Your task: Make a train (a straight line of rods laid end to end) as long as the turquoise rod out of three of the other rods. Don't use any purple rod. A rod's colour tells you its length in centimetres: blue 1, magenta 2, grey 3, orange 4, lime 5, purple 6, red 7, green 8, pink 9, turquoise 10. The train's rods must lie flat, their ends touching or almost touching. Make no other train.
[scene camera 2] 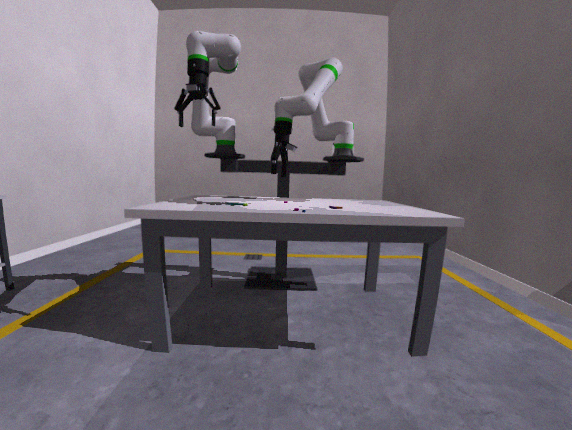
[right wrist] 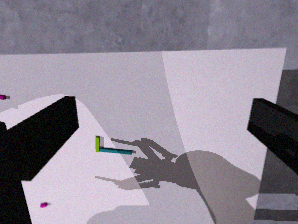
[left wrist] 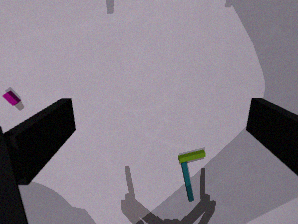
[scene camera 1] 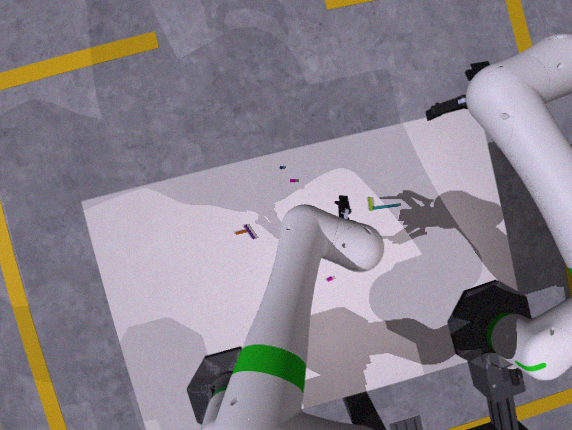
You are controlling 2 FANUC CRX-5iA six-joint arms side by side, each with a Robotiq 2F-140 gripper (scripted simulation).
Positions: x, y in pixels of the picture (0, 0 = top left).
Scene:
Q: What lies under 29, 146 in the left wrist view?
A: The left gripper.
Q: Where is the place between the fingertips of the right gripper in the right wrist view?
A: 162, 113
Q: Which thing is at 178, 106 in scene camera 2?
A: The right gripper.

